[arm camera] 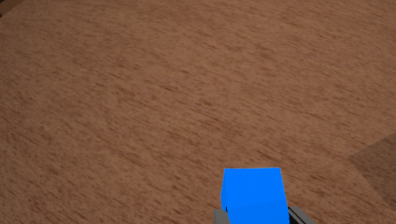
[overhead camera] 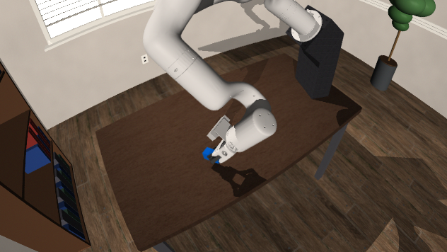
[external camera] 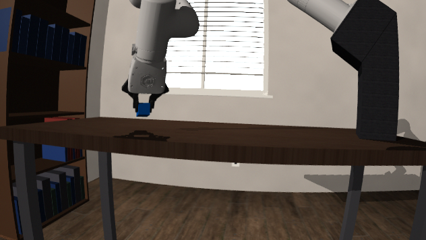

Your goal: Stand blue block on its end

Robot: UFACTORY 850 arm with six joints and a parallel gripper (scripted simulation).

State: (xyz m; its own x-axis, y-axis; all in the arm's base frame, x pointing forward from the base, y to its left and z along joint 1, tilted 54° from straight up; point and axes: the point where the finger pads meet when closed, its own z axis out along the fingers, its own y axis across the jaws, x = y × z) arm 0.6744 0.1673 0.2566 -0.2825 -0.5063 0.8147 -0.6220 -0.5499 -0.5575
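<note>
Now: the blue block 2 cm below my hand and 1 cm to the right of it.
</note>
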